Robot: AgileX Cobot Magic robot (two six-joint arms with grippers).
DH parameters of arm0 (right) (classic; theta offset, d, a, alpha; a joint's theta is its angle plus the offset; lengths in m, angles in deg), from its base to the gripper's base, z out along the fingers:
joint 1: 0 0.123 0 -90
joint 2: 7.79 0 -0.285 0
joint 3: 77.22 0 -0.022 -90
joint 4: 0 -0.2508 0 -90
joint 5: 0 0 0.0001 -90
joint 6: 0 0.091 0 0
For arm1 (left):
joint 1: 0 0.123 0 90
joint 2: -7.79 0 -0.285 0
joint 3: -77.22 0 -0.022 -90
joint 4: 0 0.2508 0 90
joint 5: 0 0 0.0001 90
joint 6: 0 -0.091 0 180
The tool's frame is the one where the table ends.
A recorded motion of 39 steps. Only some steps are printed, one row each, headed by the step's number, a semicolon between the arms.
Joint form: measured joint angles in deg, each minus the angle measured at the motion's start. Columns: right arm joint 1, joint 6, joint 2, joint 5, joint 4, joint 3; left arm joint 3, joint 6, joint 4, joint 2, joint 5, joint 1.
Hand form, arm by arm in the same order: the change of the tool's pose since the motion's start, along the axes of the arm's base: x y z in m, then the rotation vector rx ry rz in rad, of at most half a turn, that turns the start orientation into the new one. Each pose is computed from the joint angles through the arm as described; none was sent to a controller.
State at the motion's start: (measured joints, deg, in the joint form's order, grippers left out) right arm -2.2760 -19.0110 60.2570 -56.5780 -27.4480 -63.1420; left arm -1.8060 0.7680 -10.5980 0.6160 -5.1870 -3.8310
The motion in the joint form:
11: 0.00 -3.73 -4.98 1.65 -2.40 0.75; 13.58 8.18 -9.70 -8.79 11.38 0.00
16: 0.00 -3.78 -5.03 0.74 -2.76 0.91; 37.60 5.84 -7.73 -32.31 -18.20 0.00
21: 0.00 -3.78 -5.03 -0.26 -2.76 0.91; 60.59 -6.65 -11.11 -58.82 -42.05 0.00
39: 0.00 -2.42 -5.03 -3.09 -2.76 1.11; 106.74 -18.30 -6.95 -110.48 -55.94 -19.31
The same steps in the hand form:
11: -0.0215 0.0029 0.0154 -0.0056 -0.1248 0.0338; 0.0021 0.0048 0.0881 -0.3337 -0.2532 0.0179
16: -0.0227 0.0038 0.0140 -0.0003 -0.1097 0.0432; 0.0543 -0.0135 0.1498 -0.2095 0.2369 -0.0805
21: -0.0238 0.0043 0.0130 -0.0007 -0.0946 0.0518; 0.1401 -0.0326 0.1787 -0.0133 0.6610 -0.2594
39: -0.0270 0.0056 0.0091 0.0141 -0.0390 0.0610; 0.3264 -0.1846 0.1267 0.4061 0.9024 -0.7163

